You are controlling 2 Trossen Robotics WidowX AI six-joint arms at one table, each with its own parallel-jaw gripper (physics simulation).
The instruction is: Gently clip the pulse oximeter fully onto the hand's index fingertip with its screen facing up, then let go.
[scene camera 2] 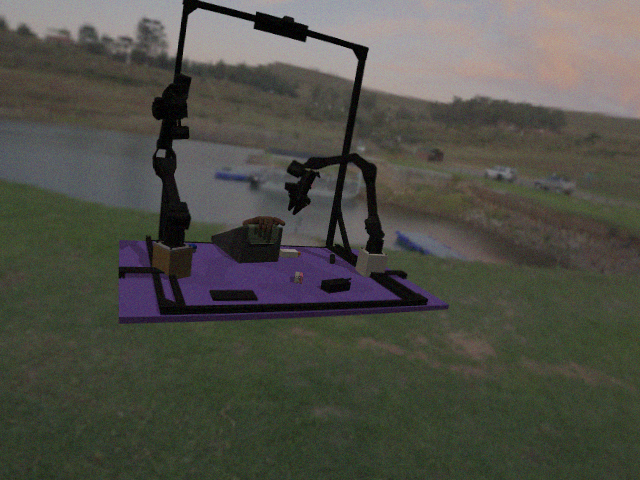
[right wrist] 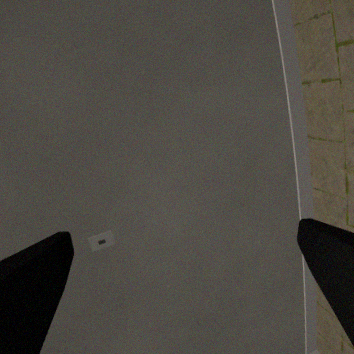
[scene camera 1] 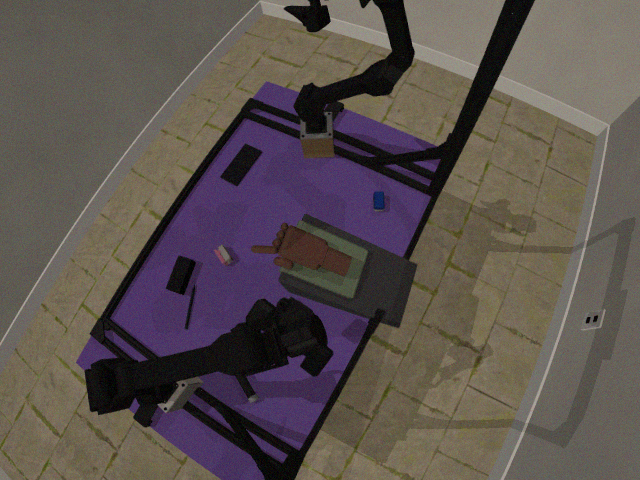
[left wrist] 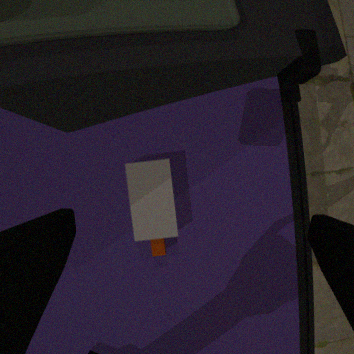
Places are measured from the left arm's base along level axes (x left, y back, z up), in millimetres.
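Where they show: left gripper, between the fingertips: (scene camera 2: 290,212) (left wrist: 194,223); right gripper, between the fingertips: (scene camera 2: 180,119) (right wrist: 186,236); left arm's base, origin of its link: (scene camera 2: 373,251) (scene camera 1: 163,386); right arm's base, origin of its link: (scene camera 2: 173,244) (scene camera 1: 316,124).
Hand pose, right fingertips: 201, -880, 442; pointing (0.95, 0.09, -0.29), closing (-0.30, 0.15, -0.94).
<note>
Things, the pixels of their top centre, and the offset from my right fingertips, as dx, dy, dz. "spot": a spot on its surface instead.
- green pad, a spot on its surface: (left wrist: 150,15) spot: -390, +407, -421
- pink-and-white piece, a spot on its surface: (scene camera 1: 223,254) spot: -67, +499, -516
- blue-and-white piece, centre of its top: (scene camera 1: 379,198) (scene camera 2: 190,244) -349, +89, -514
- white block with an orange tab, centre of its top: (left wrist: 152,209) (scene camera 2: 290,250) -388, +551, -519
- black box, centre of its top: (scene camera 1: 178,273) (scene camera 2: 336,281) +11, +631, -511
- thin dark stick, centre of its top: (scene camera 1: 189,305) -73, +685, -538
- dark cylinder, centre of its top: (scene camera 1: 244,385) (scene camera 2: 333,255) -355, +753, -519
- flat black slab, centre of its top: (scene camera 2: 233,294) (scene camera 1: 240,163) +111, +224, -539
A brown hand (scene camera 1: 305,248) (scene camera 2: 264,222) lies on a green pad (scene camera 1: 356,281) (left wrist: 150,15), its index finger (scene camera 1: 262,249) pointing left. I cannot tell surely which small item is the oximeter. A pink-and-white piece (scene camera 1: 223,254) (scene camera 2: 298,277) lies left of the fingertip. A blue-and-white piece (scene camera 1: 378,200) (scene camera 2: 192,246) lies above the pad in scene camera 1. A white block with an orange tab (scene camera 2: 288,253) (left wrist: 152,200) is hidden by the arm in scene camera 1. My left gripper (scene camera 2: 295,210) (left wrist: 194,223) is open and empty above this block. My right gripper (right wrist: 186,236) is open and empty, raised away from the table.
The pad rests on a dark wedge (scene camera 1: 390,279) (scene camera 2: 253,254). A black box (scene camera 1: 180,274) (scene camera 2: 336,285), a thin dark stick (scene camera 1: 190,307), a dark cylinder (scene camera 1: 247,387) (scene camera 2: 331,258) and a flat black slab (scene camera 1: 241,164) (scene camera 2: 233,295) lie on the purple table. Black rails edge it.
</note>
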